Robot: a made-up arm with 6 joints.
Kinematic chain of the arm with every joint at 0, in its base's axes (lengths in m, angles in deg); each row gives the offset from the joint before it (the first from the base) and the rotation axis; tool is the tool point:
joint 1: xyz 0 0 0.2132 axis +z
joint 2: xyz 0 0 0 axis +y
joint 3: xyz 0 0 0.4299 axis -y
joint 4: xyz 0 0 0 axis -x
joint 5: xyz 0.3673 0 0 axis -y
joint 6: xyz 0 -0.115 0 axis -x
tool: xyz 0 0 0
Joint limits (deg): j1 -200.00..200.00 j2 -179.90..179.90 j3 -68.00..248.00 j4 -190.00..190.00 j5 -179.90..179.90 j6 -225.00..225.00
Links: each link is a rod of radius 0.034 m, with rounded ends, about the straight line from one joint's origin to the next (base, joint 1, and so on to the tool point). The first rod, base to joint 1, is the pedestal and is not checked.
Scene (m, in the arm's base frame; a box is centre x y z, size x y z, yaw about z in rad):
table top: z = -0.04
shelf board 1: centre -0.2 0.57 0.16 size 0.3 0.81 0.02 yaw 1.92
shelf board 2: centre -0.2 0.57 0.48 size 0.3 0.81 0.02 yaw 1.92
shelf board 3: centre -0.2 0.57 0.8 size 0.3 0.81 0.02 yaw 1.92
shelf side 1: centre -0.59 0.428 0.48 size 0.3 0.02 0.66 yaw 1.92
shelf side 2: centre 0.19 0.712 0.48 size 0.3 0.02 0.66 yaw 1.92
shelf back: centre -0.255 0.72 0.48 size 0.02 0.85 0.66 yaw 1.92
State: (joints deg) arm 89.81 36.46 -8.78 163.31 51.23 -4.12
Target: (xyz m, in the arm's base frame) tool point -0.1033 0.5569 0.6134
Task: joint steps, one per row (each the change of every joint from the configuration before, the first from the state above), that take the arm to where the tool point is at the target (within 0.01 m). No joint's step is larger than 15 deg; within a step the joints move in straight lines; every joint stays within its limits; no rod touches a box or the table.
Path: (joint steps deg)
1: -4.72 -7.17 -11.68 3.34 0.00 0.00
2: -4.71 -7.17 -11.67 3.34 0.00 0.00
3: -4.72 -7.17 -11.68 3.34 0.00 0.00
4: -1.55 -12.15 12.90 -4.68 0.00 0.00
5: -1.55 -12.15 12.89 -4.68 0.00 0.00
6: 5.79 11.69 12.71 -3.04 0.00 0.00
7: 5.78 11.68 12.71 -3.04 0.00 0.00
8: 5.79 11.68 12.70 -3.05 0.00 0.00

